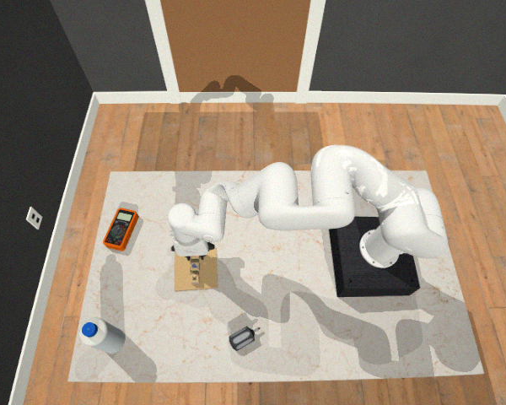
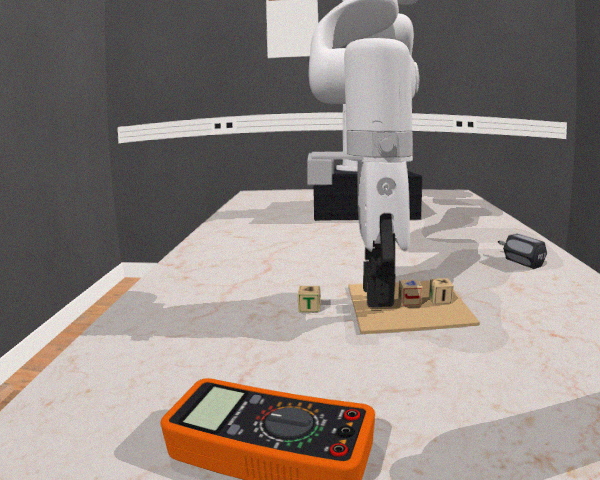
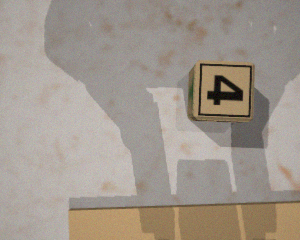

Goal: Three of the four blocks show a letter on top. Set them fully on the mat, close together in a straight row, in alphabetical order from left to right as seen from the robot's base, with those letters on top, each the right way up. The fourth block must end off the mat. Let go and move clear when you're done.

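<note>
Right now my hand is 40 mm to the right of the tan mat and 30 mm above it. The rest, counted from my hand: black plug adapter: 170 mm behind, 260 mm to the left, 10 mm below; then orange multimeter: 270 mm ahead, 90 mm to the right, 10 mm below.
</note>
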